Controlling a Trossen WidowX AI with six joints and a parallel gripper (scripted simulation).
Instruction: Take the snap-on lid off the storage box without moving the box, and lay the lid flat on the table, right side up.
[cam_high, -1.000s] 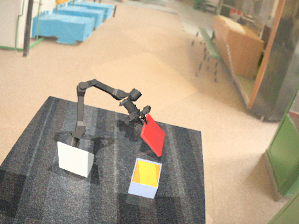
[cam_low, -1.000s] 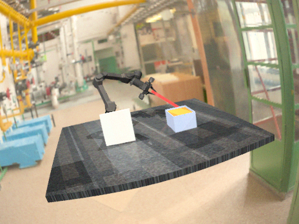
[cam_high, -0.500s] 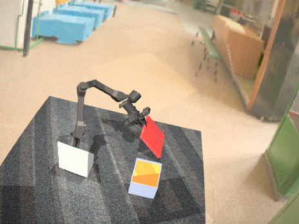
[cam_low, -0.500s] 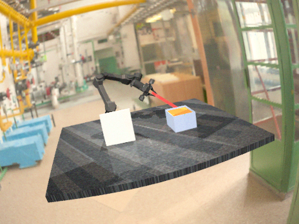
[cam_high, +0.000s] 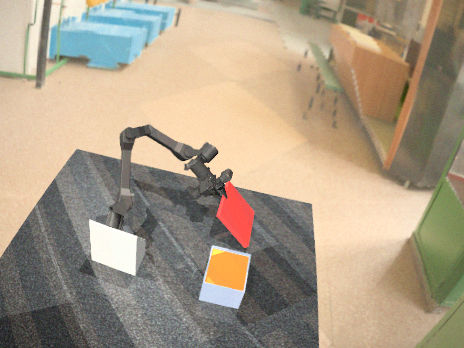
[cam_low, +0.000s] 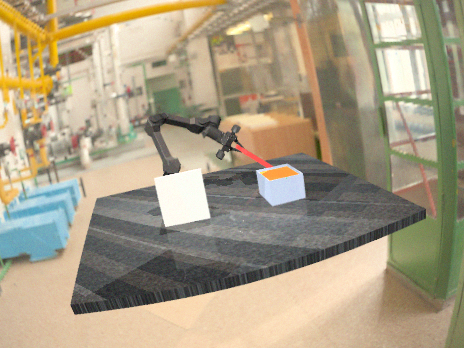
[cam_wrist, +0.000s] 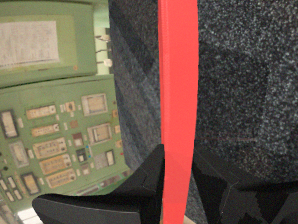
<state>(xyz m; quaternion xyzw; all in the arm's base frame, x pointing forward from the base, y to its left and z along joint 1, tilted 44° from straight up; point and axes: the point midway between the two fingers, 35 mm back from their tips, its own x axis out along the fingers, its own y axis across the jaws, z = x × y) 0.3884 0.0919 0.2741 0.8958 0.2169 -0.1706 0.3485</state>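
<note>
My gripper tip is now 6 cm short of the red lid, 5 cm above it and 1 cm to the left of it. Also, from my gripper tip: storage box 35 cm to the right, 11 cm below, 2 cm ahead.
</note>
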